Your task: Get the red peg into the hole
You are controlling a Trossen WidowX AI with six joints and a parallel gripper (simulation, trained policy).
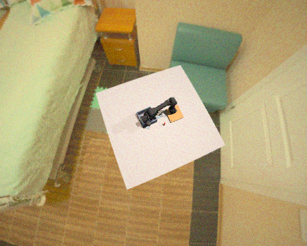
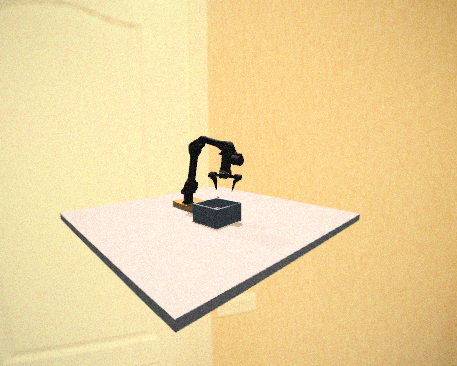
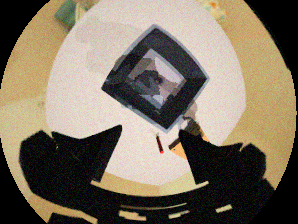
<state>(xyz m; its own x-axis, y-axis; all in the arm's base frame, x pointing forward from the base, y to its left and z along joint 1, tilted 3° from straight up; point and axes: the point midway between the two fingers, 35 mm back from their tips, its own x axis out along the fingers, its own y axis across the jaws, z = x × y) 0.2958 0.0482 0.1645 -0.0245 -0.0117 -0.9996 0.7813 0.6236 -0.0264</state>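
Right now the red peg is 140 mm behind my gripper tip, 70 mm to the left of it and 110 mm below it. Round my gripper tip: dark box (30 mm ahead, 80 mm to the right, 120 mm below).
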